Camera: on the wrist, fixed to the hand. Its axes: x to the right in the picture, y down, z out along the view.
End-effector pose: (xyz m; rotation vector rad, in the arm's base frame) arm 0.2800 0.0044 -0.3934 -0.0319 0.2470 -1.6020
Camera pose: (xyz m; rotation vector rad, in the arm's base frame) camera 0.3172 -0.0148 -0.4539 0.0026 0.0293 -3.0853
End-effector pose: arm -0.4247 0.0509 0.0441 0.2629 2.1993 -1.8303
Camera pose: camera -0.4383 0.1080 -0.0001 1.0759 -1.4410 1.6389
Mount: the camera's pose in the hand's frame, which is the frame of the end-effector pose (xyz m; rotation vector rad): 0.0251 0.0478 -0.0499 0.2297 0.0402 -1.4684
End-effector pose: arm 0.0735 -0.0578 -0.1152 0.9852 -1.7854 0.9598
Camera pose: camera 0.0382 -0.0005 -0.0855 1.9134 -0.5093 0.1852
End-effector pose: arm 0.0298 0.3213 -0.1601 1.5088 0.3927 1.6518
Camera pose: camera -0.0320 0.3266 -0.1206 0.8304 1.3324 0.4444
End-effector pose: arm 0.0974 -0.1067 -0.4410 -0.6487 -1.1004 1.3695
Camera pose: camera 0.1175 -0.0640 -0.4974 0.3394 -0.9679 0.1712
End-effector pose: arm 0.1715 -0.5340 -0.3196 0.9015 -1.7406 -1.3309
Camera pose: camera 0.1994 -0.5679 -0.2607 -2.2629 0.9277 1.6520
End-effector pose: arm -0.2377 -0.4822 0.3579 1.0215 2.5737 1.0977
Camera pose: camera -0.2508 -0.4710 0.4294 -0.8755 2.4518 0.3592
